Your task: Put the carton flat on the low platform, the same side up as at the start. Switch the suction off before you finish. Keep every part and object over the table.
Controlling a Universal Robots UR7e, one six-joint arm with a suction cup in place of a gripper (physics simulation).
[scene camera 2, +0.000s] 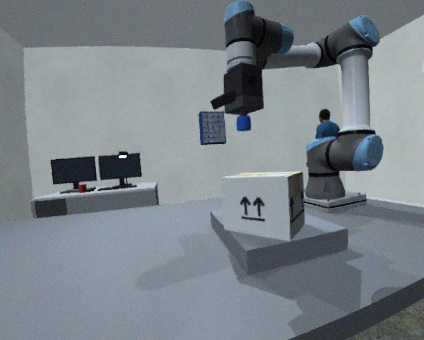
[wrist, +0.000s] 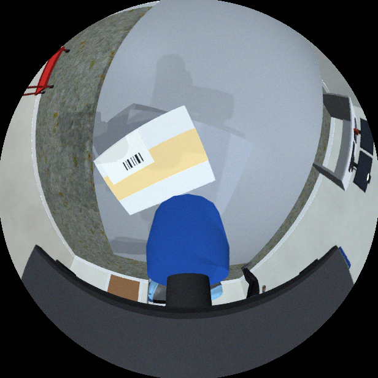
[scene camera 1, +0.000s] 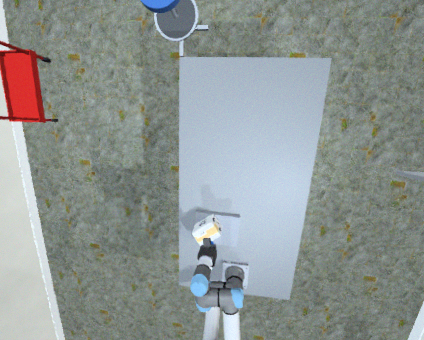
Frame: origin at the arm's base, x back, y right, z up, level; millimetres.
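Seen in the pictures: hand at its tool point: (scene camera 2: 243, 130); arm's base at its link origin: (scene camera 2: 324, 195) (scene camera 1: 234, 274).
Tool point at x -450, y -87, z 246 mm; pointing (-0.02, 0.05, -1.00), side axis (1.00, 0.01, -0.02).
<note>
Offsets run from my tool point to a thing's top centre. Level surfaces: height alone.
The white carton @[dx +8, dy -47, dz -113 mm] (scene camera 1: 206, 230) (scene camera 2: 256, 206) (wrist: 156, 159) with a tan tape band sits flat and upright on the low grey platform @[dx +53, dy +5, dz -240 mm] (scene camera 1: 231, 231) (scene camera 2: 299, 250) (wrist: 225, 150). Two printed arrows on its side point up in the second scene view. It stands turned relative to the platform's edges. A barcode label shows on its top in the wrist view. My gripper, a blue suction cup (scene camera 2: 243, 123) (wrist: 188, 200), is open and hangs well above the carton's top, apart from it. The carton's underside is hidden.
The grey table @[dz -288 mm] (scene camera 1: 250, 125) (scene camera 2: 100, 260) carries the platform and the arm's base (scene camera 1: 242, 270) (scene camera 2: 335, 201). A desk (scene camera 2: 107, 196) with two monitors stands beyond the table. A red cart (scene camera 1: 24, 87) and a round grey stool-like object (scene camera 1: 176, 22) stand off the table.
</note>
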